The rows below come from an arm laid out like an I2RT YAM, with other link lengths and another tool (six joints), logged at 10 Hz.
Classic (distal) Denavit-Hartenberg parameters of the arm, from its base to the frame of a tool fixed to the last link. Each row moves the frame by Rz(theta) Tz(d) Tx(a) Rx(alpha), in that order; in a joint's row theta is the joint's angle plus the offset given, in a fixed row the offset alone. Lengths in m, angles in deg.
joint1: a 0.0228  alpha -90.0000  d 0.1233  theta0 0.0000
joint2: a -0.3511  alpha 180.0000  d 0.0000  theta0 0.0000
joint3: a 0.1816  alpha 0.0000  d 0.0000  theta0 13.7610
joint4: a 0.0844  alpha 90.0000  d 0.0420  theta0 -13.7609
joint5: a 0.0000  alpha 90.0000  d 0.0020  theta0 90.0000
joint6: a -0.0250  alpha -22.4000  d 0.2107  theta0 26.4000
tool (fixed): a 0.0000  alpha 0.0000  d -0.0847  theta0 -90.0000
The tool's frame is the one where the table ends.
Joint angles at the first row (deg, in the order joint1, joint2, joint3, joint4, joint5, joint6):
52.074, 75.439, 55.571, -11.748, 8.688, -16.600
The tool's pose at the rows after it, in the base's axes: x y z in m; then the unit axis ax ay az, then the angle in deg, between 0 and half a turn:
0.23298 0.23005 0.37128 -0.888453 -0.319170 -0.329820 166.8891
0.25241 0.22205 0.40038 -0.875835 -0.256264 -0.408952 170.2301
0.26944 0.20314 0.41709 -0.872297 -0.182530 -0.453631 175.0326
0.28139 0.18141 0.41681 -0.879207 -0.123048 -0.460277 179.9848
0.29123 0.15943 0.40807 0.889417 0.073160 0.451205 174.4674
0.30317 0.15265 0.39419 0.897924 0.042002 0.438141 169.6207
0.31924 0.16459 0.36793 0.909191 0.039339 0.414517 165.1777
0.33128 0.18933 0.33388 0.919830 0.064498 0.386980 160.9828
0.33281 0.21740 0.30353 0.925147 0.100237 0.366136 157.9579
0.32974 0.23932 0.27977 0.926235 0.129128 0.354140 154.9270
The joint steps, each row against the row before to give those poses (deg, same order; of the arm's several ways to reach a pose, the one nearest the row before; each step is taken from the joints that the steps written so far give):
1.376, 0.001, 0.002, 3.890, 3.977, -3.629
0.219, 0.000, 0.064, 7.629, 9.792, -1.836
-0.634, -0.022, 0.110, 3.824, 9.770, -0.896
-1.288, -0.001, 0.042, -0.852, 7.193, 0.809
-1.640, 0.350, 0.022, -2.994, 6.054, 1.465
-0.808, 2.491, 0.087, -1.595, 4.655, 1.464
0.064, 5.247, 0.067, -0.525, 2.491, 1.267
1.443, 6.272, -0.001, 0.000, 1.158, 0.284
2.732, 5.202, 0.000, -0.087, 0.809, 0.131
2.667, 4.044, 0.000, -0.196, 1.531, 0.000

